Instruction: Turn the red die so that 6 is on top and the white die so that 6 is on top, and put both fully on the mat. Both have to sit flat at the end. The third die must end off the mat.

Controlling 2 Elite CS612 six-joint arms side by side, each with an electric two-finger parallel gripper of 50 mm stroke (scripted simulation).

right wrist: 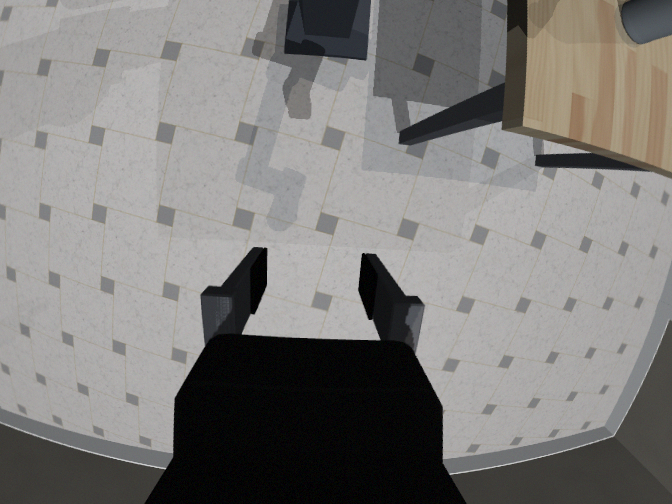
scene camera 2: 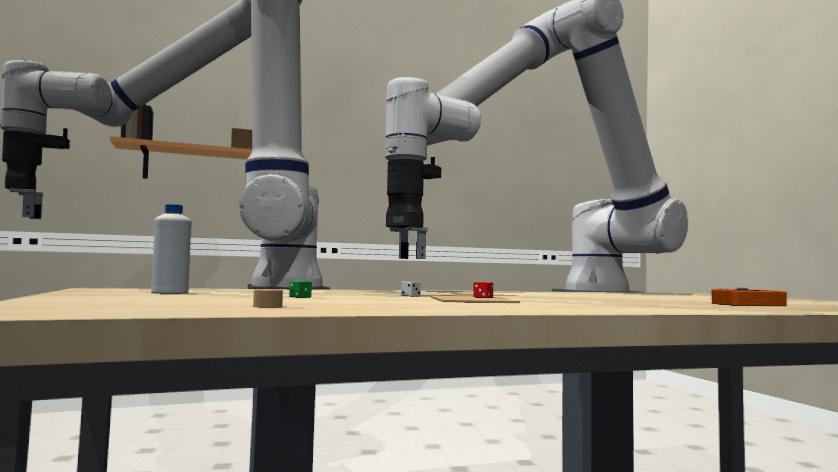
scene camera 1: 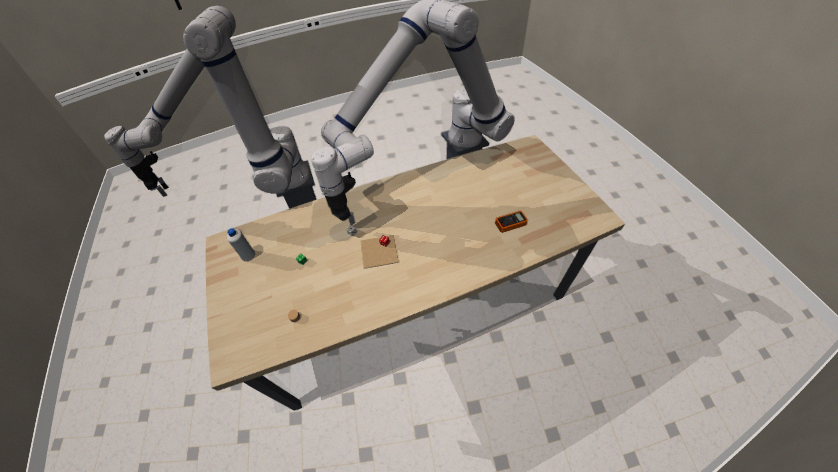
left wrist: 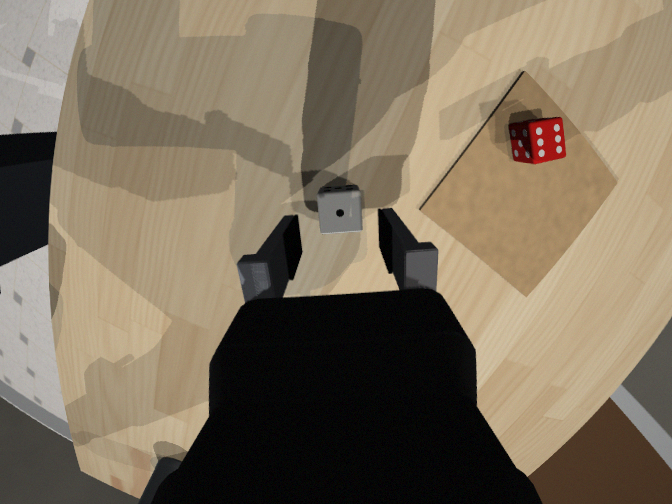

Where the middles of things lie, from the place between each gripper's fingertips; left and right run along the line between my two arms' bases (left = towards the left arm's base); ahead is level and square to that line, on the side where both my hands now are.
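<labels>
White die [left wrist: 339,207]: 8 cm below my left hand [scene camera 2: 412,258]. Counted from my left hand: orange multimeter [scene camera 2: 741,296], 8 cm below, 67 cm to the left, 17 cm ahead; brown mat [scene camera 1: 374,254], 9 cm below, 9 cm to the left, 13 cm ahead; grey bottle [scene camera 2: 172,235], 1 cm below, 47 cm to the right, 2 cm behind. Of the things named here, going by their middles, white die nearest to my left hand.
Counted from my right hand [scene camera 2: 31,217]: grey bottle, 9 cm below, 39 cm ahead, 37 cm to the left; brown mat, 17 cm below, 55 cm ahead, 93 cm to the left; white die, 16 cm below, 42 cm ahead, 84 cm to the left.
</labels>
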